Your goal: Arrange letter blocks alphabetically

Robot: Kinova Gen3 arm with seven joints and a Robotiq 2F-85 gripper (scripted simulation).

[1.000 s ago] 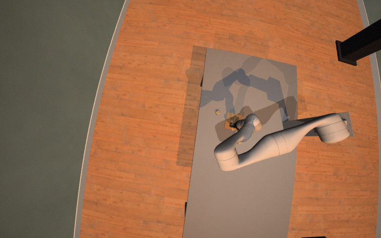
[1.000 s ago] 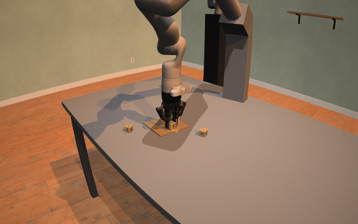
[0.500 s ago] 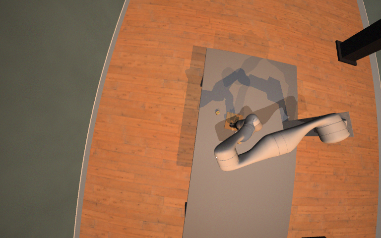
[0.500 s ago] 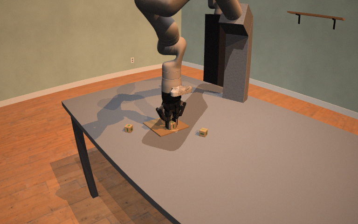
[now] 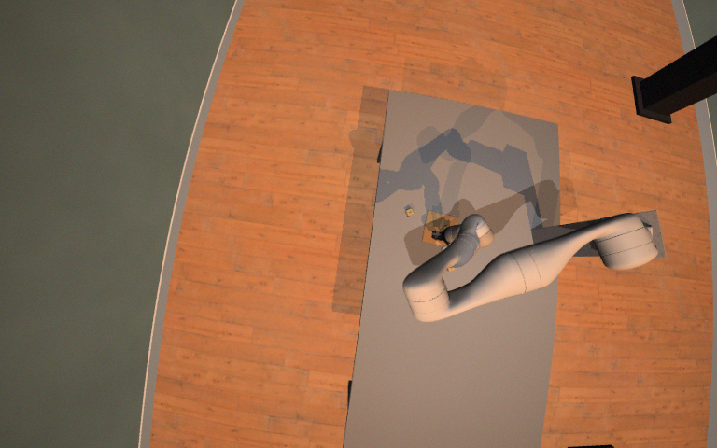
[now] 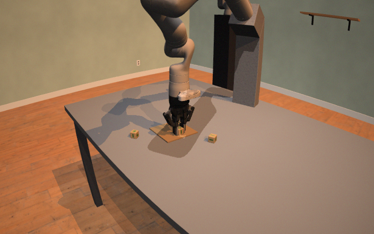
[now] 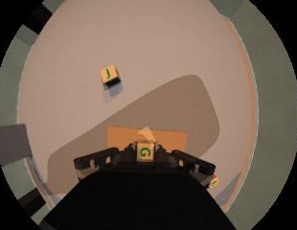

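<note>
My gripper is now 4 cm to the left of the mat and 2 cm above it.
</note>
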